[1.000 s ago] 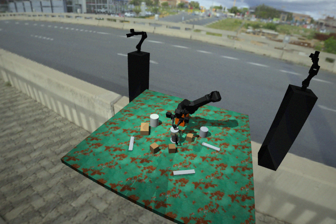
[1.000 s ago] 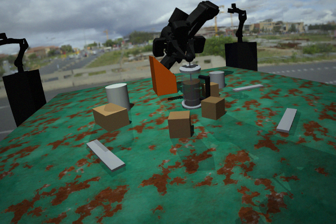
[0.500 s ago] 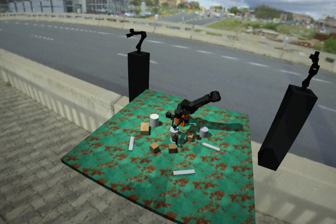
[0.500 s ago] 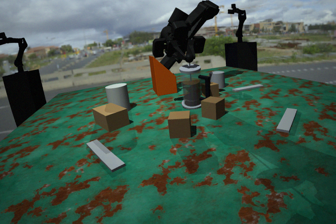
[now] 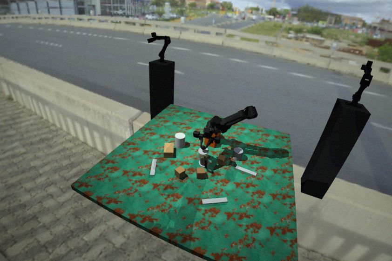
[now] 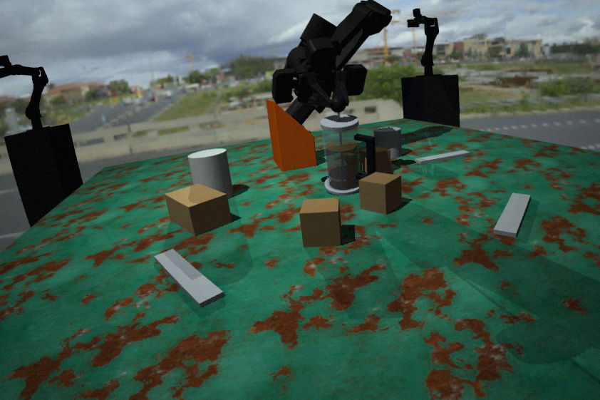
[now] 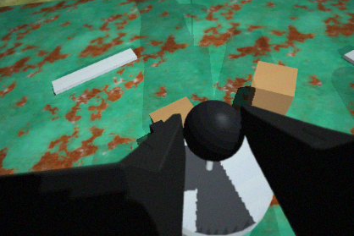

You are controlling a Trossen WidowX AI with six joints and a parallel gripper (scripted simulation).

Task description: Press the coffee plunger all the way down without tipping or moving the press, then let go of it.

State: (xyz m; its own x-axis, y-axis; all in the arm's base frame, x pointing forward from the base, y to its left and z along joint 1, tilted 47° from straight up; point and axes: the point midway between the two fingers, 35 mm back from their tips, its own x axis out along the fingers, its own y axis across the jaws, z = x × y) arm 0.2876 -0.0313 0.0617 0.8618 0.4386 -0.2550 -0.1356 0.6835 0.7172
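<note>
My gripper tip is now 80 mm above the coffee press, 10 mm to the right of it and 10 mm past it.
</note>
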